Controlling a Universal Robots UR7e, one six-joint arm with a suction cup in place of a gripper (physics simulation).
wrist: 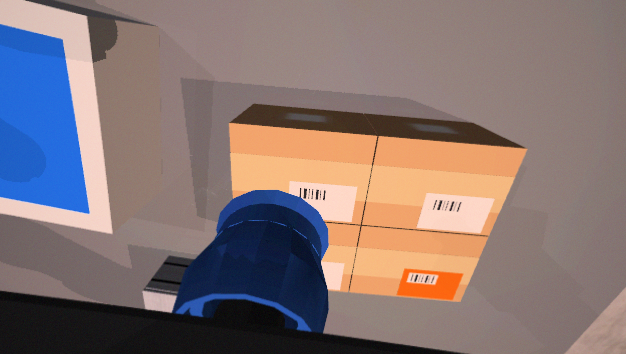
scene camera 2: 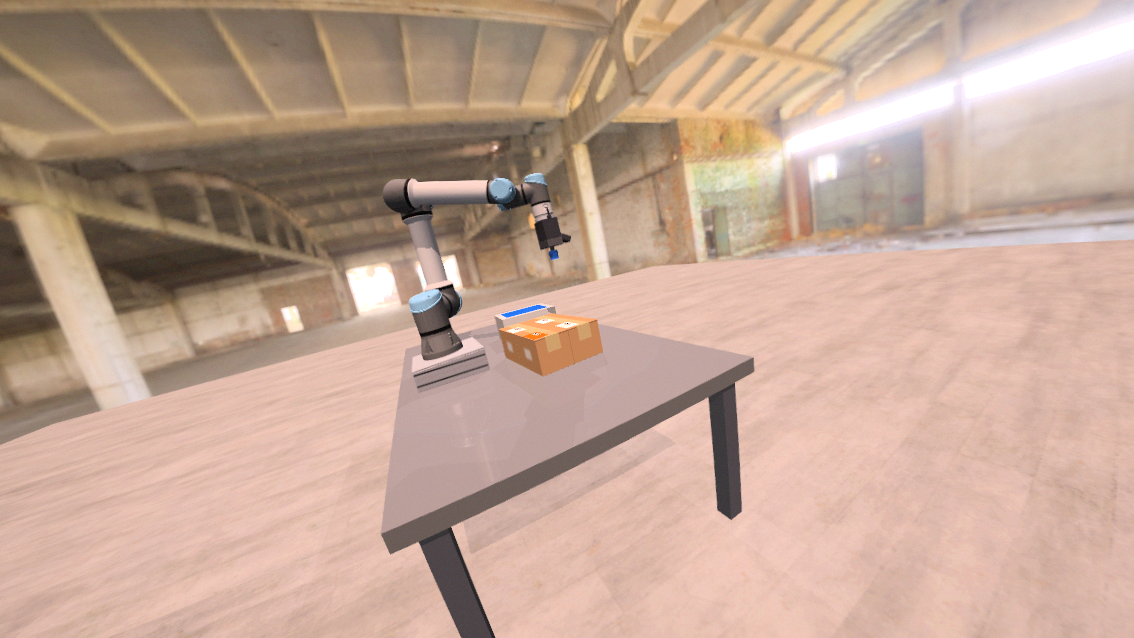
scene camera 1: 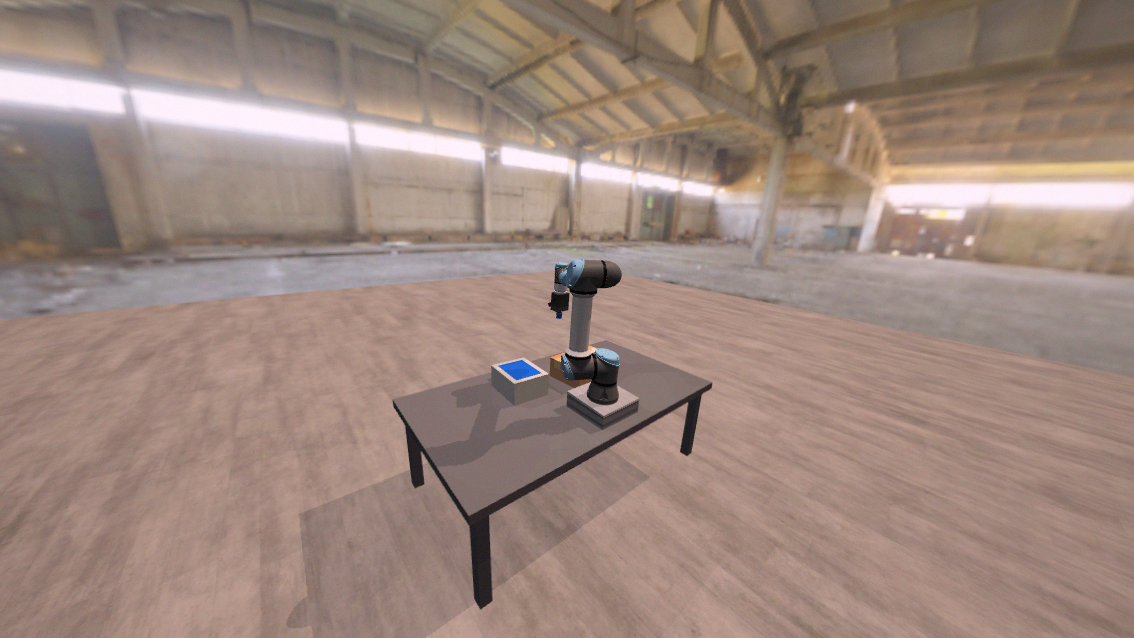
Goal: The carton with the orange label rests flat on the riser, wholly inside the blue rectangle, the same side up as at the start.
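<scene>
On the table rests a riser (scene camera 1: 519,381), which appears in the wrist view (wrist: 88,154) and in scene camera 2 (scene camera 2: 506,319) too. The suction cup (wrist: 269,245) holds nothing.
</scene>
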